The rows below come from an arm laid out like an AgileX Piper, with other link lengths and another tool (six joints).
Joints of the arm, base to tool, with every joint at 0 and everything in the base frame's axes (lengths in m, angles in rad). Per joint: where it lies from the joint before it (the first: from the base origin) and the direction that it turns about. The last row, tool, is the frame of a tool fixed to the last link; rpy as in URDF.
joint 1: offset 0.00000 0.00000 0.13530 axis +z
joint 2: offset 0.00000 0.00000 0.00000 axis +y
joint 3: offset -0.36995 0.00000 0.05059 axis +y
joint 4: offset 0.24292 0.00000 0.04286 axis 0.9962 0 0.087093
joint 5: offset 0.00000 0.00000 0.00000 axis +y
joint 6: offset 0.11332 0.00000 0.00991 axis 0.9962 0 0.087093
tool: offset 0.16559 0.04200 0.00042 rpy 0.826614 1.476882 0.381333
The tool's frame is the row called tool.
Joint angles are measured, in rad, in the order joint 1, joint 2, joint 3, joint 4, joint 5, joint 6. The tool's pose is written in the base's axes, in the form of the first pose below.
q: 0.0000, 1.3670, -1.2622, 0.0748, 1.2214, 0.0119
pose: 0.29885, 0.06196, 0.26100, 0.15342, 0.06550, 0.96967, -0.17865
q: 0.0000, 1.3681, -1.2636, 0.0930, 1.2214, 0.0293
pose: 0.30005, 0.06694, 0.26255, 0.15061, 0.07533, 0.97123, -0.16838
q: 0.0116, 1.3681, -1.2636, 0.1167, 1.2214, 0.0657
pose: 0.30067, 0.07697, 0.26477, 0.14546, 0.08886, 0.97342, -0.15296
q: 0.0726, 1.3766, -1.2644, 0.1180, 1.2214, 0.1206
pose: 0.29889, 0.09620, 0.26337, 0.13828, 0.08453, 0.97622, -0.14395
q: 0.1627, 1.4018, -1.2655, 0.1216, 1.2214, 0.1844
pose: 0.29481, 0.12496, 0.25714, 0.12307, 0.06893, 0.98091, -0.13382
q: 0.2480, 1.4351, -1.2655, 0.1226, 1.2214, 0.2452
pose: 0.28926, 0.15163, 0.24752, 0.10341, 0.05323, 0.98481, -0.12895
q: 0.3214, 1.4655, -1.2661, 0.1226, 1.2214, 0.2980
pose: 0.28276, 0.17425, 0.23855, 0.08600, 0.03976, 0.98731, -0.12748
